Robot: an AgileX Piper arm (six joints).
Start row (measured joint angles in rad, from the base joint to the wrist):
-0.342 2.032 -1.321 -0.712 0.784 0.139
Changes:
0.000 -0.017 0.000 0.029 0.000 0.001
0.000 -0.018 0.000 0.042 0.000 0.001
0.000 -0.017 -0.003 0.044 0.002 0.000
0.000 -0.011 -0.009 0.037 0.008 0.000
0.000 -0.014 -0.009 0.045 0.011 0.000
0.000 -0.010 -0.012 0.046 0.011 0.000
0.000 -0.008 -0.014 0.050 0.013 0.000
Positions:
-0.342 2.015 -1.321 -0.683 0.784 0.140
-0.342 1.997 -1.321 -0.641 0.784 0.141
-0.342 1.980 -1.324 -0.597 0.786 0.141
-0.342 1.969 -1.333 -0.560 0.794 0.141
-0.342 1.955 -1.342 -0.515 0.805 0.141
-0.342 1.945 -1.354 -0.469 0.816 0.141
-0.342 1.937 -1.368 -0.419 0.829 0.141

